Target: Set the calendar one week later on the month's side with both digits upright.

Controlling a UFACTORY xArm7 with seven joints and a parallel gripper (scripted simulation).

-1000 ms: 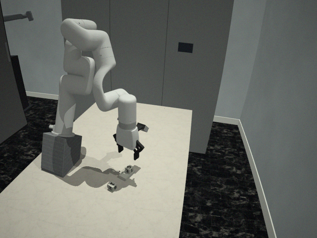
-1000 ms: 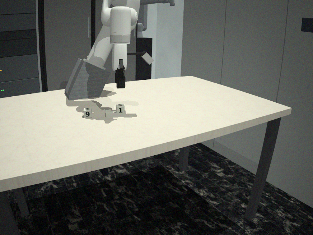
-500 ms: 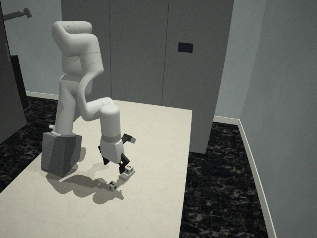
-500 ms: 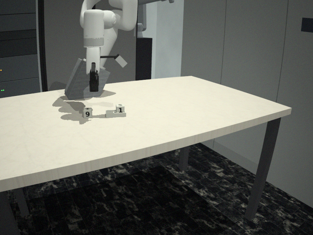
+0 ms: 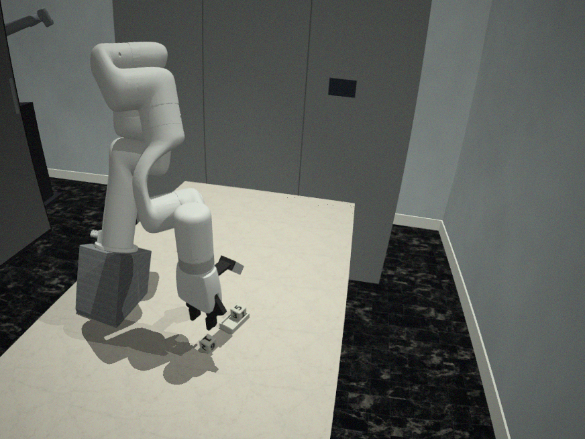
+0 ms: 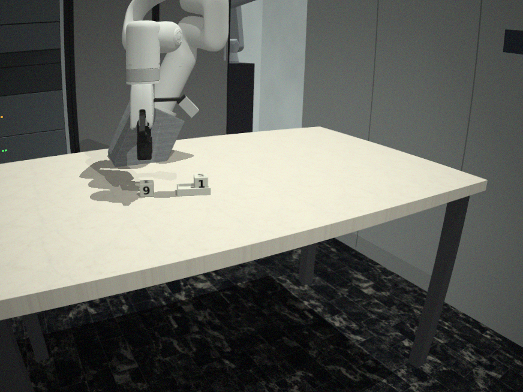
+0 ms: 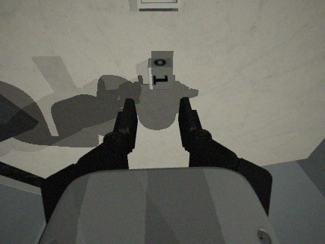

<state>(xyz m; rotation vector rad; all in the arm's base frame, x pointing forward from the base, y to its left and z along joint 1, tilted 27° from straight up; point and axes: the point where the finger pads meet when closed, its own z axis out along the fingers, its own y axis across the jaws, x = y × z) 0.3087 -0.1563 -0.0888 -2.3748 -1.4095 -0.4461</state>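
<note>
My gripper is now 9 cm above the digit cube. Also, from my hand: tray (10 cm to the left, 10 cm below, 5 cm ahead).
</note>
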